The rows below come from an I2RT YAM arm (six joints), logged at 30 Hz.
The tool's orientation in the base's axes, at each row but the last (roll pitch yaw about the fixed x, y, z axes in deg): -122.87 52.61 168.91; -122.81 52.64 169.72; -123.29 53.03 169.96; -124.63 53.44 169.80; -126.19 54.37 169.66; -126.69 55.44 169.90; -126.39 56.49 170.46; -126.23 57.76 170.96; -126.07 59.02 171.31; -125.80 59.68 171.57
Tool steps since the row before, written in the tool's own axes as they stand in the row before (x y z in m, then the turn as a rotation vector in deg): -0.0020 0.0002 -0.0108 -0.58 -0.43 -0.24; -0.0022 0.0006 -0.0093 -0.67 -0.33 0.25; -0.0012 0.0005 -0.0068 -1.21 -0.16 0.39; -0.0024 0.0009 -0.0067 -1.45 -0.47 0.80; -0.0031 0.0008 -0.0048 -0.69 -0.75 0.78; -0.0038 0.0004 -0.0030 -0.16 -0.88 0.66; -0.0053 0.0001 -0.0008 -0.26 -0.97 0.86; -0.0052 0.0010 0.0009 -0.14 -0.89 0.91; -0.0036 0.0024 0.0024 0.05 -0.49 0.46; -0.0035 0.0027 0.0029 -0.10 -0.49 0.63
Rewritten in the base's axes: -0.0015 0.0096 0.0050 -0.04 -0.02 0.76; -0.0008 0.0084 0.0045 0.22 -0.44 0.62; -0.0009 0.0062 0.0030 0.71 -0.55 0.92; 0.0000 0.0061 0.0038 0.74 -1.07 1.12; 0.0008 0.0043 0.0038 0.09 -1.11 0.65; 0.0014 0.0024 0.0040 -0.35 -1.01 0.31; 0.0027 0.0003 0.0046 -0.29 -1.24 0.37; 0.0038 -0.0007 0.0037 -0.27 -1.23 0.21; 0.0046 -0.0012 0.0014 -0.23 -0.63 0.02; 0.0050 -0.0015 0.0011 -0.09 -0.79 0.10
